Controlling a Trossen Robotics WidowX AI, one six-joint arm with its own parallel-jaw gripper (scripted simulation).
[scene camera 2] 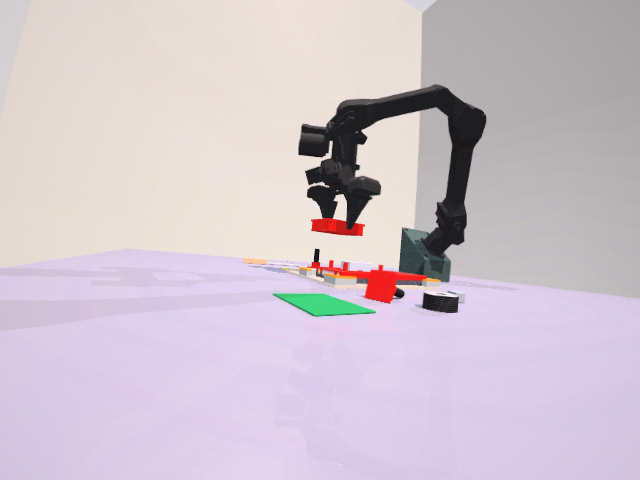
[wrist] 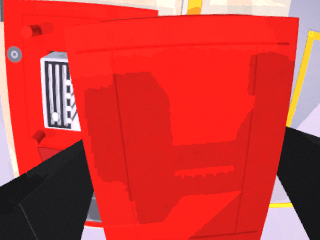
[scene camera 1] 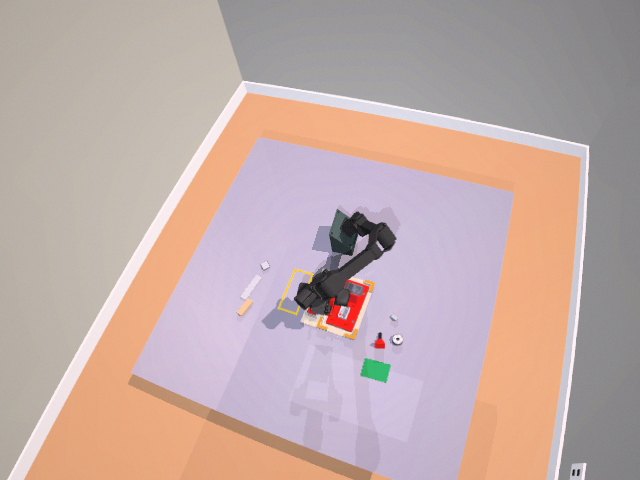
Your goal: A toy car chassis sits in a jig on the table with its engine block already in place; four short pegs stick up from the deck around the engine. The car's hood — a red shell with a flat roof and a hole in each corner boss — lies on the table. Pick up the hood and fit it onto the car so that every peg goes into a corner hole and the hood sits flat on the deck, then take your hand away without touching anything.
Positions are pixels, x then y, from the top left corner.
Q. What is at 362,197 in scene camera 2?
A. My gripper.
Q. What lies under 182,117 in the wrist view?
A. A red hood.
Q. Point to a green flat pad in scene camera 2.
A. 315,304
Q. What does my gripper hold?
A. A red hood.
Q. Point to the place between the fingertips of my gripper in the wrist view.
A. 182,141
